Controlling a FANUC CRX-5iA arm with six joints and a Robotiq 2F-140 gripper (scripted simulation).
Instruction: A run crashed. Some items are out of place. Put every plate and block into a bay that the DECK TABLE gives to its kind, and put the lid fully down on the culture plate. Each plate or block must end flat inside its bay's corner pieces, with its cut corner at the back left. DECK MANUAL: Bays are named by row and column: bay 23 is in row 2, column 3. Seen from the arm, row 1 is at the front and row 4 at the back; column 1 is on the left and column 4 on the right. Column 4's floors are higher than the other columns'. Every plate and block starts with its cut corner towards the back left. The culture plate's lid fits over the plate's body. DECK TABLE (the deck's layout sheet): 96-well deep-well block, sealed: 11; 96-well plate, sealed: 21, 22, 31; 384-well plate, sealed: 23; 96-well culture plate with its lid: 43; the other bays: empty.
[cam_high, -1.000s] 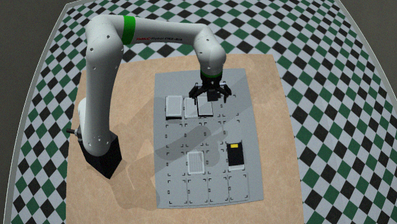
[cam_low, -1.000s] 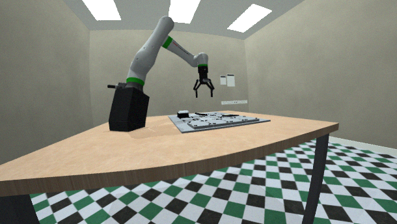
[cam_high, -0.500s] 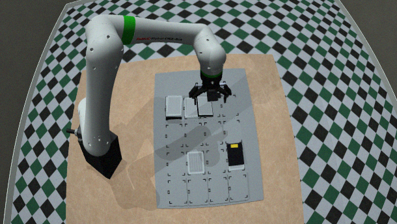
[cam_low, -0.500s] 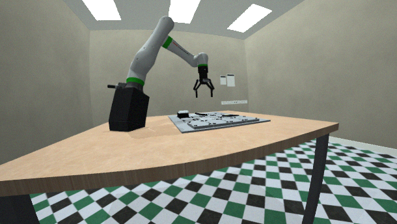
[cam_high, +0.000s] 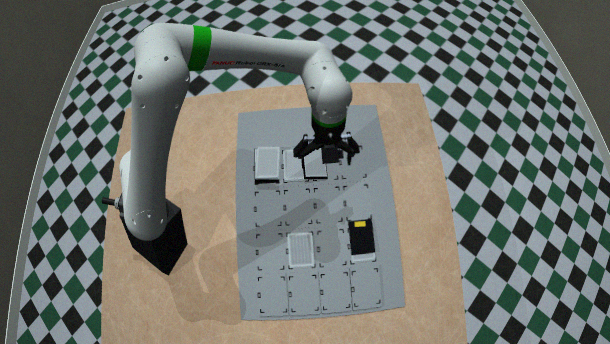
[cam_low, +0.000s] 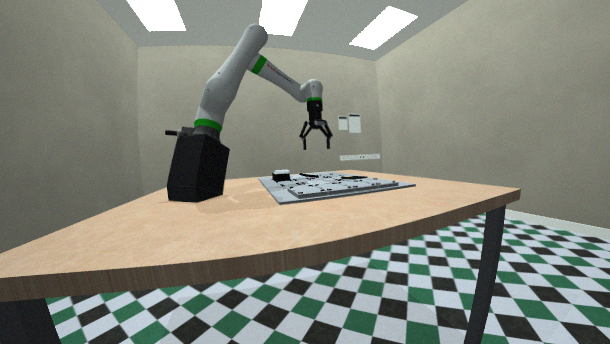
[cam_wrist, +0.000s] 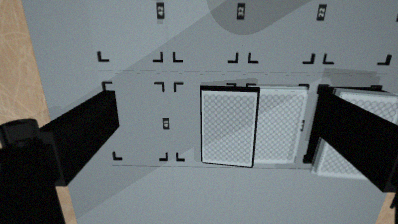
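The black plate lid is 14 cm ahead of my hand, 20 cm to the right of it and 17 cm below it. From my hand the other things lie so: bay label 32 (3 cm behind, 8 cm to the right, 18 cm below); then deep-well block (22 cm behind, 6 cm to the left, 16 cm below); then bay label reading 33 (1 cm behind, 25 cm to the right, 18 cm below).
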